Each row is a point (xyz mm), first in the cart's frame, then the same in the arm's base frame.
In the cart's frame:
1: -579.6 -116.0 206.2
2: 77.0 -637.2 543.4
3: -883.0 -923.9 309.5
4: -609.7 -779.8 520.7
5: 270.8 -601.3 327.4
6: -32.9 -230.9 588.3
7: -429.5 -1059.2 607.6
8: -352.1 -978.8 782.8
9: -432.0 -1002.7 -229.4
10: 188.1 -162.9 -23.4
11: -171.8 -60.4 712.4
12: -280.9 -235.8 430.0
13: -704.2 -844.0 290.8
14: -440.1 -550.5 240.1
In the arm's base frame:
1: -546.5 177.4 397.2
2: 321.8 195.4 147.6
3: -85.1 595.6 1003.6
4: 13.5 585.6 642.8
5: 364.6 -93.4 132.6
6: -47.5 208.2 -59.0
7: 355.6 614.2 659.7
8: 377.7 696.4 470.2
9: 131.8 -72.3 1086.8
10: -97.6 -422.0 108.3
11: -235.8 349.8 -149.9
12: -226.7 218.2 174.1
13: -43.0 465.3 862.4
14: -120.9 217.8 560.5

